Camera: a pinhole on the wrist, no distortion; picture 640 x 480 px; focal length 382.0 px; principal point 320.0 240.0 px. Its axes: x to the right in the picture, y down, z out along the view. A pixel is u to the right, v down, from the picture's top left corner.
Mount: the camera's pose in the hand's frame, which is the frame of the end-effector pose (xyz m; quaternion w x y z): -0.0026 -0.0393 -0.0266 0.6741 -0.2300 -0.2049 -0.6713
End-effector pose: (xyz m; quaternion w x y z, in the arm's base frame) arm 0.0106 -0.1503 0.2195 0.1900 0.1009 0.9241 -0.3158
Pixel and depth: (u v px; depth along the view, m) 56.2 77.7 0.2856
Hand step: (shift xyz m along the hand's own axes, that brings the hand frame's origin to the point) -0.1175 0.2886 0.0937
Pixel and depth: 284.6 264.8 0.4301
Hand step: 0.0387 0.2445 0.2976
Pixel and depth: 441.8 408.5 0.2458
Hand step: 0.1149 0.0402 0.2146
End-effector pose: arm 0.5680 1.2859 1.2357 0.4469 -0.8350 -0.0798 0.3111
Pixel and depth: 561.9 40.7 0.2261
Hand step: -0.1110 -0.0222 0.2445
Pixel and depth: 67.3 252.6 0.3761
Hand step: 0.0184 0.3824 0.1321
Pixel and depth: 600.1 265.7 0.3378
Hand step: 0.0347 -0.0426 0.3912
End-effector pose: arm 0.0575 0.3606 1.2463 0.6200 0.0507 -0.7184 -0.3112
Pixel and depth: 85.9 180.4 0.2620
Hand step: -0.0373 0.2445 0.0932
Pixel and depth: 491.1 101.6 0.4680
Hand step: -0.1537 0.0658 0.4812
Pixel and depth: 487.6 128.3 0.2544
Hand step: -0.0670 0.0196 0.2474
